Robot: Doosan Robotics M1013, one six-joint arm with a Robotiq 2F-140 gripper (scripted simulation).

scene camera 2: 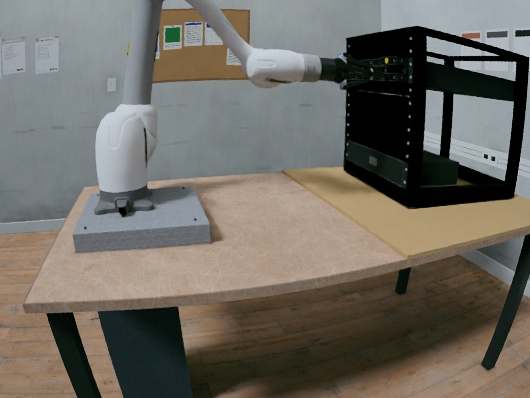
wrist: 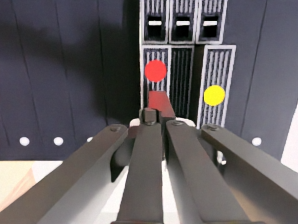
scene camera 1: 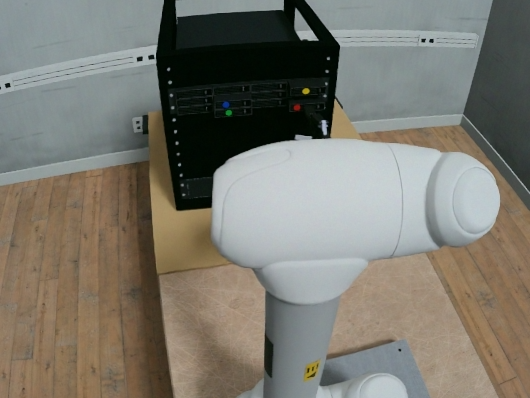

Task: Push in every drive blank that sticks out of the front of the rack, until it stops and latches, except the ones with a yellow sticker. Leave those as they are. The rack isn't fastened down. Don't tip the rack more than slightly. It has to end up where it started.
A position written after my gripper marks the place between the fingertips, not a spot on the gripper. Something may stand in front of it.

Observation:
In view: my gripper [scene camera 2: 385, 76] and a tan board [scene camera 1: 182, 239].
My gripper shows as well in the wrist view [wrist: 157, 105].

